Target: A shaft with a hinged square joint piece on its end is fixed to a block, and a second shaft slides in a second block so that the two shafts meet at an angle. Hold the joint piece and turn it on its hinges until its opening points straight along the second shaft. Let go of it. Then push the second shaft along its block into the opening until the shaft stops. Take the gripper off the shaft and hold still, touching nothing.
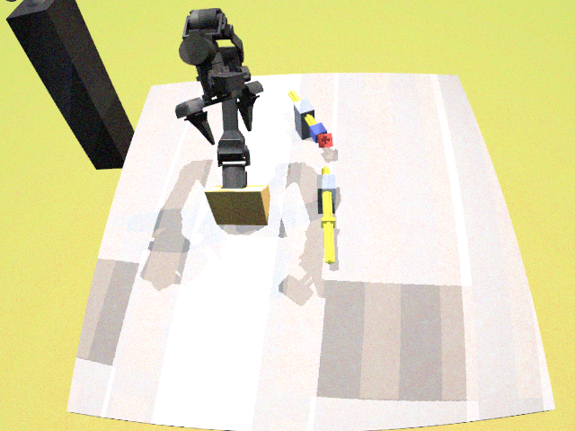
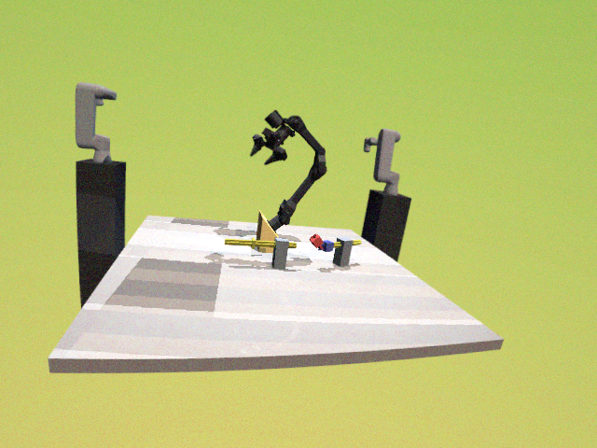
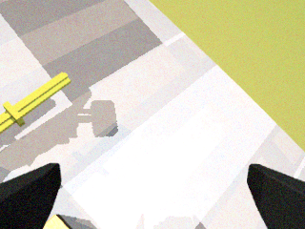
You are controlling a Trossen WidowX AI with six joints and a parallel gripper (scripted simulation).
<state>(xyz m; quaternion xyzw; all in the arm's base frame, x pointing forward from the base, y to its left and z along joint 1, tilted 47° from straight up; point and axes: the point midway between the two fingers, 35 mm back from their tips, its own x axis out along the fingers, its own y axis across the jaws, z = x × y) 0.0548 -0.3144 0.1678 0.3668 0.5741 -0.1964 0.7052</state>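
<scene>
Now: the red square joint piece 19 cm ahead of my gripper tip, 27 cm to the left of it and 30 cm below it.
</scene>
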